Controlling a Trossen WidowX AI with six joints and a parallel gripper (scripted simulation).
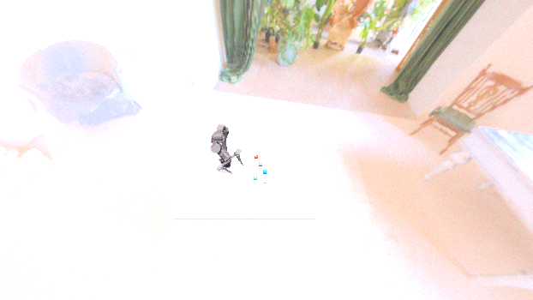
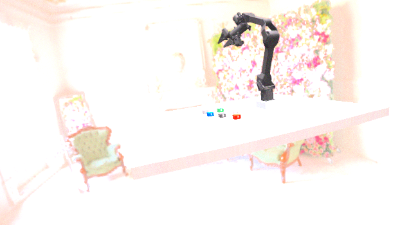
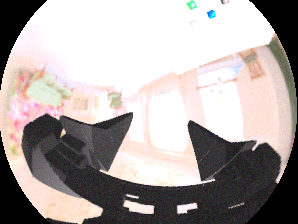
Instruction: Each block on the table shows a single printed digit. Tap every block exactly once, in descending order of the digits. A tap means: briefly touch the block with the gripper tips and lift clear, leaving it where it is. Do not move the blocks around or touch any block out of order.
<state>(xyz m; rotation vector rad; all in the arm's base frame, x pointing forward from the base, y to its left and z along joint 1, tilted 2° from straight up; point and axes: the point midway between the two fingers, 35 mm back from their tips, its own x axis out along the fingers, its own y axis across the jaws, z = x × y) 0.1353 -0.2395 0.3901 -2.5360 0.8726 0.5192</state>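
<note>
Now: the green block 100 mm ahead of my gripper tip, 170 mm to the left of it and 400 mm below it. The rest, counted from my gripper tip: red block 80 mm ahead, 400 mm to the left, 400 mm below; blue block 180 mm ahead, 240 mm to the left, 400 mm below.
</note>
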